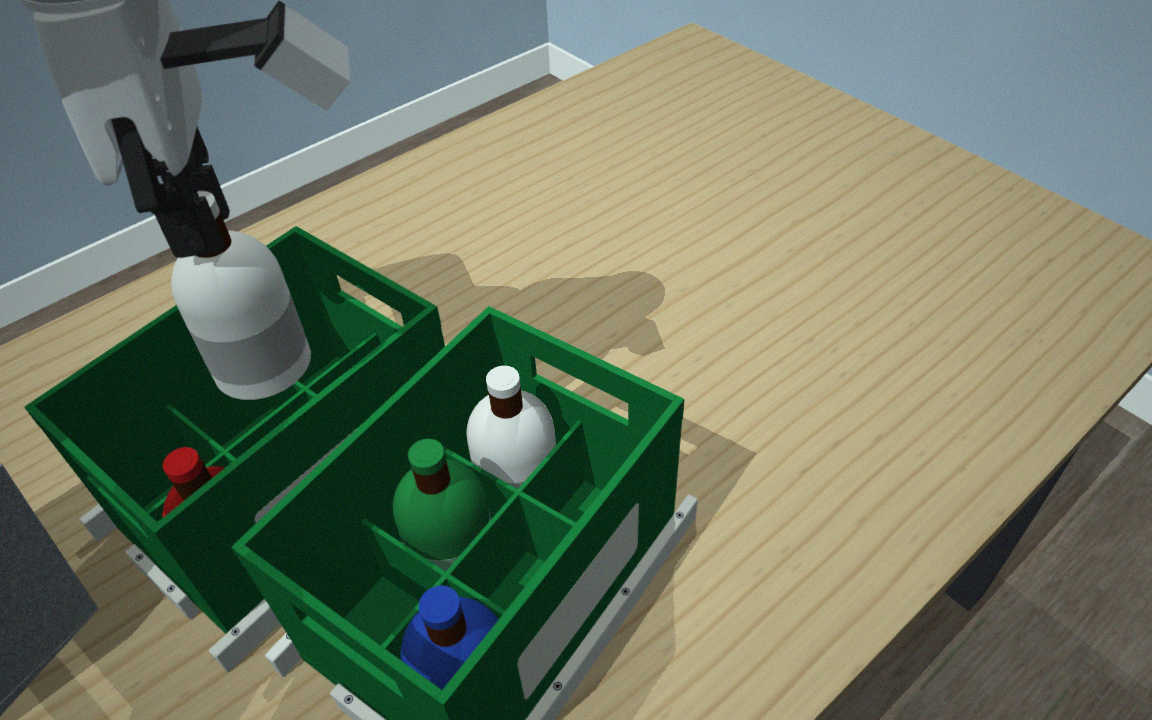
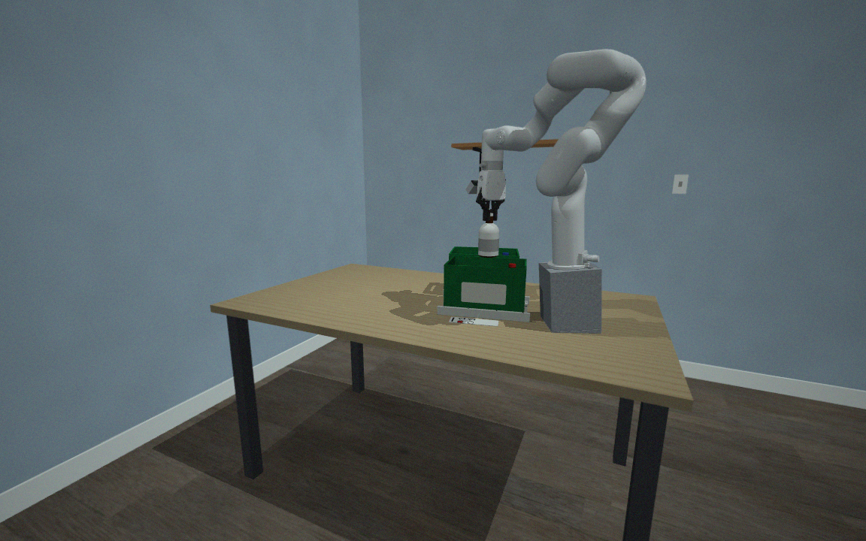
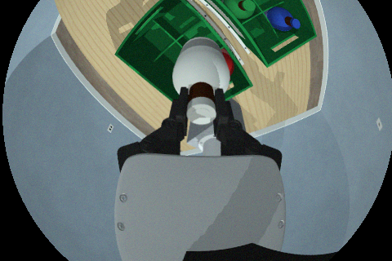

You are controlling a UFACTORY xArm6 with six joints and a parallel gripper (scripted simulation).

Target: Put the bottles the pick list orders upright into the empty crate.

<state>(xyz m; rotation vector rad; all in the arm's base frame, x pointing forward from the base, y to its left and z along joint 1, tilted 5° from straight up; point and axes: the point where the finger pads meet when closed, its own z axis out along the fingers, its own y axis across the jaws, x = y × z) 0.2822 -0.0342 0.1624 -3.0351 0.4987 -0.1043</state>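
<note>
Now: the red-label bottle 80 mm behind my hand, 30 mm to the right of it and 250 mm below it. Also, from my hand: blue bottle: 40 mm ahead, 230 mm to the right, 250 mm below; then pick list: 50 mm behind, 180 mm to the left, 340 mm below; then green bottle: 80 mm ahead, 120 mm to the right, 250 mm below.
</note>
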